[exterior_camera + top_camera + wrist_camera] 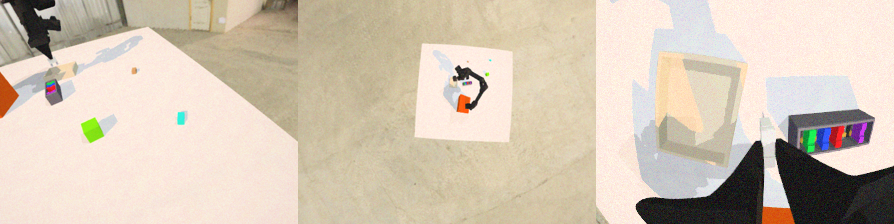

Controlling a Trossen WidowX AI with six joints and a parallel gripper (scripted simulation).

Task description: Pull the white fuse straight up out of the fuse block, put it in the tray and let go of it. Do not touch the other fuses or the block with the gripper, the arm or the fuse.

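My gripper tip is 10 cm above the beige tray, 7 cm to the right of it and 1 cm past it. The rest, counted from my gripper tip: green fuse (8 cm below, 7 cm to the right, 3 cm behind); blue fuse (9 cm to the right, 8 cm below, 3 cm behind); white fuse (1 cm below).
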